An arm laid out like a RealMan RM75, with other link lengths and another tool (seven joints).
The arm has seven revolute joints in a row. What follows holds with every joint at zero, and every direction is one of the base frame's. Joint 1 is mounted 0.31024 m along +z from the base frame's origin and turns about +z. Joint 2 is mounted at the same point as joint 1 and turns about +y. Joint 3 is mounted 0.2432 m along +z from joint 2 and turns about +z. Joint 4 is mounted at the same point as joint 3 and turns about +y. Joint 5 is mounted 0.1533 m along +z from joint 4 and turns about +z. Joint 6 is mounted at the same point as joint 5 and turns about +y. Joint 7 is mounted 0.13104 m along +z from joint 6 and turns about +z. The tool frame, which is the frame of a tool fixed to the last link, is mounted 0.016 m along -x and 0.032 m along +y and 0.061 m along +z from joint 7; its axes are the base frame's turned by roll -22.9, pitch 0 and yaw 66.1 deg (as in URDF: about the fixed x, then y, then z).
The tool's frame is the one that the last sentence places.
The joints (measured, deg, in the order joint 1, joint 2, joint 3, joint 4, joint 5, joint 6, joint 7), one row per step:
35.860, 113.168, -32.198, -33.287, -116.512, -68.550, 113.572
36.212, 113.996, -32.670, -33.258, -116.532, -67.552, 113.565
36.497, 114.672, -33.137, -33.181, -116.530, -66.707, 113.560
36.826, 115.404, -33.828, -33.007, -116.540, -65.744, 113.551
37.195, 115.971, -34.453, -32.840, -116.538, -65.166, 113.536
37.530, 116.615, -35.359, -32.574, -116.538, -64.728, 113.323
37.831, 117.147, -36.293, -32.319, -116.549, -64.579, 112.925
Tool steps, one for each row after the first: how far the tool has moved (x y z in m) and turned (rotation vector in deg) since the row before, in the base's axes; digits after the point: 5 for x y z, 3 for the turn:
-0.00280, 0.00095, -0.00617, -0.174, -0.045, -0.025
-0.00230, 0.00058, -0.00537, -0.206, -0.055, -0.025
-0.00258, 0.00029, -0.00662, -0.393, -0.153, 0.011
-0.00323, -0.00002, -0.00562, -0.500, -0.077, 0.252
-0.00370, -0.00145, -0.00746, -0.883, -0.190, 0.524
-0.00378, -0.00221, -0.00706, -1.004, -0.295, 0.815

